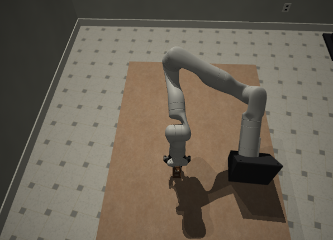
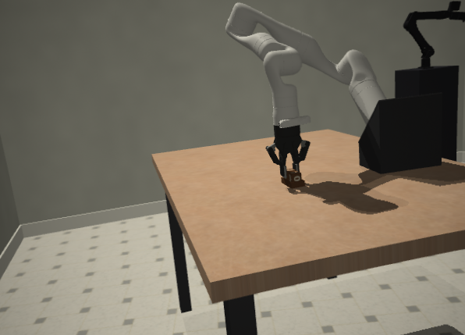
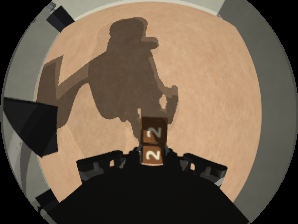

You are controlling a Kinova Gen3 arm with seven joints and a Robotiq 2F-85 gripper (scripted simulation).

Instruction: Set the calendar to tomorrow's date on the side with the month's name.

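The tray is 30 mm below my hand and 20 mm to the left of it.
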